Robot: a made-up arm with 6 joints.
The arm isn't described. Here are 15 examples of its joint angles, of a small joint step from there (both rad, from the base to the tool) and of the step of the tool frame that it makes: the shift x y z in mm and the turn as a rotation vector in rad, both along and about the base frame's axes.
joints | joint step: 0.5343 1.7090 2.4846 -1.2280 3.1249 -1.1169 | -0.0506 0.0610 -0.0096 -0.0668 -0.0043 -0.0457
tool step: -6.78 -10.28 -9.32 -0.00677 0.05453 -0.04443
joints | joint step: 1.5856 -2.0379 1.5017 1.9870 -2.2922 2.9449 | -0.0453 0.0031 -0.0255 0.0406 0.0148 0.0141
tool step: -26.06 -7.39 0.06 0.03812 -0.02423 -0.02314
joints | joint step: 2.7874 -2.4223 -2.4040 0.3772 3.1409 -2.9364 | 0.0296 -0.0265 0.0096 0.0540 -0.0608 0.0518
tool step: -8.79 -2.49 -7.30 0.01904 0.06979 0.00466
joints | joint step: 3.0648 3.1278 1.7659 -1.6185 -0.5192 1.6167 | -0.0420 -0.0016 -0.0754 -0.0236 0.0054 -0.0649
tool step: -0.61 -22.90 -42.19 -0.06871 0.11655 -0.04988
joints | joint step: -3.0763 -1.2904 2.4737 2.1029 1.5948 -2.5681 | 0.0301 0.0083 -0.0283 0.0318 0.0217 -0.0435
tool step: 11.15 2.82 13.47 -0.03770 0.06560 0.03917
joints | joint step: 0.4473 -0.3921 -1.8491 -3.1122 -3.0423 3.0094 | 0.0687 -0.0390 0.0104 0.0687 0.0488 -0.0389
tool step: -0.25 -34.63 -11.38 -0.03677 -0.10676 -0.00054
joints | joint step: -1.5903 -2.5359 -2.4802 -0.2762 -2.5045 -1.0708 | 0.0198 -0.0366 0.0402 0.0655 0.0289 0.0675
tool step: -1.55 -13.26 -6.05 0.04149 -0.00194 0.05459
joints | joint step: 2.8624 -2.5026 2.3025 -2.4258 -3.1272 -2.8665 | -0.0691 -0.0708 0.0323 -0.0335 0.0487 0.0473
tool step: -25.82 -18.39 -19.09 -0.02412 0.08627 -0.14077
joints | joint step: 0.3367 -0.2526 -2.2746 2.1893 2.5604 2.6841 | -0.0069 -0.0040 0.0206 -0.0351 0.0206 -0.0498
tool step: -8.15 -1.02 5.45 0.00325 -0.01712 -0.01346
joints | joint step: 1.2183 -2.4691 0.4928 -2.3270 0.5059 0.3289 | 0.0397 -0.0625 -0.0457 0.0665 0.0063 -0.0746
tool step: 47.70 37.88 -67.57 0.07588 -0.04101 0.06487
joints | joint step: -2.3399 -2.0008 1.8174 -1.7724 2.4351 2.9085 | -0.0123 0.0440 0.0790 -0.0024 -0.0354 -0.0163
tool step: -25.15 -29.65 27.50 0.12392 -0.07456 -0.00649
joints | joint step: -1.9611 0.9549 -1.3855 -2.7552 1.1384 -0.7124 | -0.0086 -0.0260 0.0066 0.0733 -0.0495 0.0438
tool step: -0.79 13.72 9.77 0.04359 0.07965 0.05124
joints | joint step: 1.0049 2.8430 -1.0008 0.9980 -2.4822 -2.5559 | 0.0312 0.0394 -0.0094 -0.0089 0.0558 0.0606
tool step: -17.33 -5.23 -14.31 -0.04201 -0.01453 0.11192
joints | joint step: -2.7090 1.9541 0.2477 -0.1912 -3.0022 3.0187 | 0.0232 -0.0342 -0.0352 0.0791 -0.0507 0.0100
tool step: -6.43 -19.30 31.12 -0.10742 0.08102 -0.00841
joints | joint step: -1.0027 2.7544 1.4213 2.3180 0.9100 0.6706 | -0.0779 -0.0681 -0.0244 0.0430 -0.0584 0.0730
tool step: 43.76 -47.68 -29.67 -0.04830 0.06008 -0.12474
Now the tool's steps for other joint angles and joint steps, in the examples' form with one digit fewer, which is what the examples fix.
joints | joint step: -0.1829 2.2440 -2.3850 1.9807 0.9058 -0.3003 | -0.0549 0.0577 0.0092 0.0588 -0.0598 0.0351
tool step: 19.2 -23.3 -7.9 0.0573 0.1071 0.0306
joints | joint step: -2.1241 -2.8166 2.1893 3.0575 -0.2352 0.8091 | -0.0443 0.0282 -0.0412 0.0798 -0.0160 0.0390
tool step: 26.6 -0.7 0.6 0.0357 0.0502 0.0565
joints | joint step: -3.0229 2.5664 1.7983 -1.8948 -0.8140 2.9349 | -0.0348 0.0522 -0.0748 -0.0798 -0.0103 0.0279
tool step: 13.4 -7.6 -17.4 -0.0574 -0.0060 -0.0157
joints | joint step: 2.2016 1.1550 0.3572 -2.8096 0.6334 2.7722 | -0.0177 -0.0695 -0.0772 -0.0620 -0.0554 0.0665
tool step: 25.7 -16.3 104.8 0.0936 0.0497 0.0335
